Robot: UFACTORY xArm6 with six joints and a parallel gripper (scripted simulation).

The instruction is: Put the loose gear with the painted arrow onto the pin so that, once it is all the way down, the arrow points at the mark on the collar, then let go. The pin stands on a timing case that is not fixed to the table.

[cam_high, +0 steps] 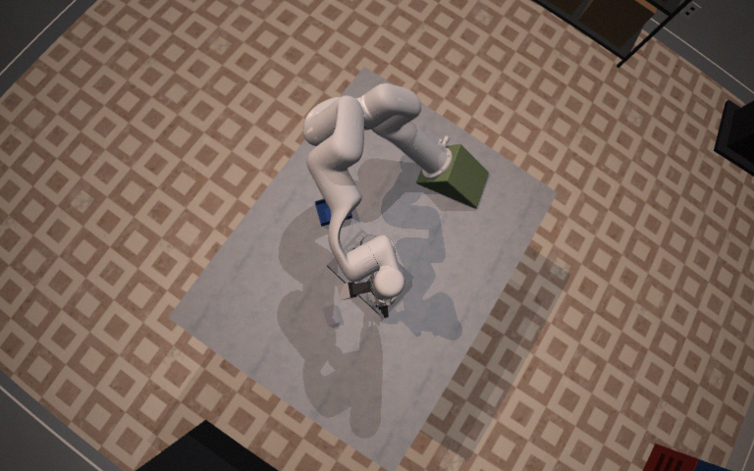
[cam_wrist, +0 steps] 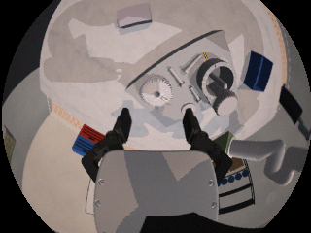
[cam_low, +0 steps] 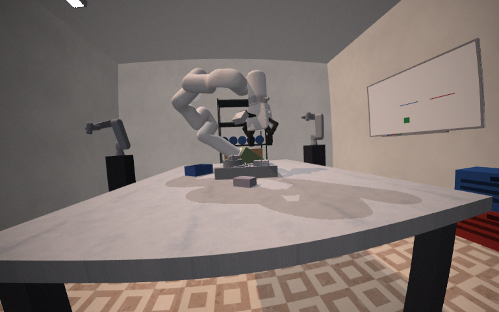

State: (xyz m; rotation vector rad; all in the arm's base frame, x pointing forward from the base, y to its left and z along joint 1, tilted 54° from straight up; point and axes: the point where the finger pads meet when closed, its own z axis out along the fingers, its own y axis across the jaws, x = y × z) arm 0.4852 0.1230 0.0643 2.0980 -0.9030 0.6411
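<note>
My hand is 8 cm above the toothed gear. Also, from my hand: blue box 26 cm to the right, 18 cm behind, 12 cm below; small grey block 13 cm ahead, 12 cm below, 9 cm to the right.
</note>
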